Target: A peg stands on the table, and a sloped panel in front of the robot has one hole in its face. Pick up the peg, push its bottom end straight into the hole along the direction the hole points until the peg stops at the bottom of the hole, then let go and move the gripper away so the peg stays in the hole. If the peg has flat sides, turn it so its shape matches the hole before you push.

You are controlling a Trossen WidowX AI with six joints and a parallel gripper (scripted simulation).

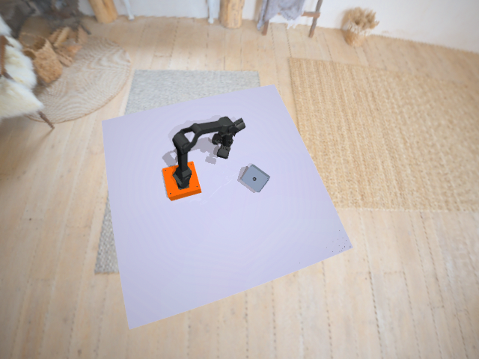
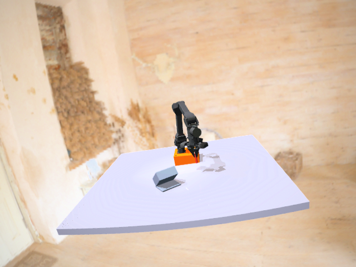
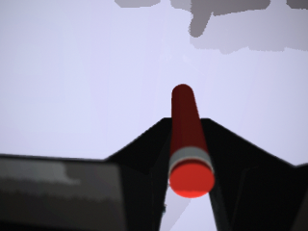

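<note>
Right now the sloped panel is 120 mm ahead of my gripper tip, 200 mm to the right of it and 50 mm below it. The rest, counted from my gripper tip: flat foot plate: 140 mm ahead, 190 mm to the right, 110 mm below; red peg: 20 mm above.
</note>
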